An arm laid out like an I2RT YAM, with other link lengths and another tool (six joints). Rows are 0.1 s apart.
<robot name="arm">
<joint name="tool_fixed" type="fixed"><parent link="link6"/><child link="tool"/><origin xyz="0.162 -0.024 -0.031" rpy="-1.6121 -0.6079 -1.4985"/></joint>
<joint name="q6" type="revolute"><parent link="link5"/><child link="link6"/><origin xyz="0.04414 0 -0.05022"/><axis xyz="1 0 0"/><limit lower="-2.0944" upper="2.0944"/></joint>
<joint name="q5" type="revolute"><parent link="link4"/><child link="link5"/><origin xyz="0.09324 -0.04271 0.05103"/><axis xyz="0 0 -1"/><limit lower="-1.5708" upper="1.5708"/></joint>
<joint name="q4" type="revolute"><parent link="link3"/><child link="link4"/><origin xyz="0.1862 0.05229 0.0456"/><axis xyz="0 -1 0"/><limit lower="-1.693" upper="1.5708"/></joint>
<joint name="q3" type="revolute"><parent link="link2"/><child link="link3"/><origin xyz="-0.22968 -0.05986 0"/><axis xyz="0 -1 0"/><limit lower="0" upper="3.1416"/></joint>
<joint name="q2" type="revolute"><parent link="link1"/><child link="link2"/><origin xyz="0.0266 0.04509 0.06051"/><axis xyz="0 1 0"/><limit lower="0" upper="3.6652"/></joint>
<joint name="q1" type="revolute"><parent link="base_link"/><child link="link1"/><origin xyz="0 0 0.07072"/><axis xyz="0 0 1"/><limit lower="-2.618" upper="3.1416"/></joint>
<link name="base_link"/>
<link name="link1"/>
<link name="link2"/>
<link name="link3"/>
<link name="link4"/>
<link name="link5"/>
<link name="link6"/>
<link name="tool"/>
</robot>
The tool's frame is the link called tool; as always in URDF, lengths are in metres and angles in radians.
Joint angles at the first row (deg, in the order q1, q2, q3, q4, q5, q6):
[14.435, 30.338, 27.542, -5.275, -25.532, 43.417]
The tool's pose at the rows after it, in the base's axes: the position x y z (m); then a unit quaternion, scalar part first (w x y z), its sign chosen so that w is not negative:
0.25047, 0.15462, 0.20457, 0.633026, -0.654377, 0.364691, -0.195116
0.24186, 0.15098, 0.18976, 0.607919, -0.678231, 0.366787, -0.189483
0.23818, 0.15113, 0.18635, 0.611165, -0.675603, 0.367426, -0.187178
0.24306, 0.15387, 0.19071, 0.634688, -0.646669, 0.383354, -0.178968
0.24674, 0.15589, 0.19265, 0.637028, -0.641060, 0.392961, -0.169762
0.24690, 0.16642, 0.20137, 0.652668, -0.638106, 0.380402, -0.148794
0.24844, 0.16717, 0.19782, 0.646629, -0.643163, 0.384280, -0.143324
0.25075, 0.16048, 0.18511, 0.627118, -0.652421, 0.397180, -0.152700
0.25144, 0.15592, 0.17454, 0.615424, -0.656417, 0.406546, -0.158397
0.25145, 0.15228, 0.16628, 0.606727, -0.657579, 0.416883, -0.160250
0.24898, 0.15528, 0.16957, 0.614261, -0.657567, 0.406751, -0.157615
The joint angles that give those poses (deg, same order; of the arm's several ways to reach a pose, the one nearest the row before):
[14.461, 28.802, 27.670, -7.448, -25.670, 42.730]
[14.431, 28.107, 29.327, -14.061, -25.874, 39.650]
[14.498, 26.288, 27.917, -14.109, -25.995, 40.231]
[14.465, 25.620, 24.607, -8.247, -25.515, 45.339]
[14.502, 27.647, 25.128, -6.874, -25.474, 46.958]
[14.500, 30.168, 25.278, -3.066, -28.367, 48.692]
[14.444, 31.744, 25.921, -3.422, -28.627, 48.372]
[14.416, 32.078, 26.020, -5.853, -26.768, 46.542]
[14.483, 31.795, 25.075, -6.678, -25.377, 45.743]
[14.479, 31.513, 24.357, -7.434, -24.312, 45.626]
[14.433, 30.767, 23.920, -6.780, -25.475, 45.617]

